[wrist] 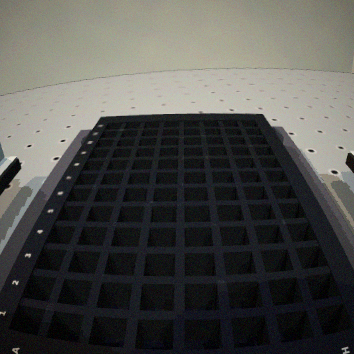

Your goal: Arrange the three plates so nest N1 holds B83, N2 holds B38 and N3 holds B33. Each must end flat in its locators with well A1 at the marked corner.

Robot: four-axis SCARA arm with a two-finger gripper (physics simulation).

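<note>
A black well plate with square wells fills the middle and bottom of the wrist view. Its column numbers run up the left edge, with the letter A at the bottom left corner and H at the bottom right. No B-number label can be read on it. It sits on a dark grey nest, whose edges show on both sides. Which nest this is cannot be told. My gripper is open, with one fingertip at the left edge and one at the right edge of the view, on either side of the plate and apart from it.
A pale table top with a grid of holes stretches behind the plate. A plain greenish-grey wall rises beyond it. Bluish and brownish shadow patches lie left and right of the nest.
</note>
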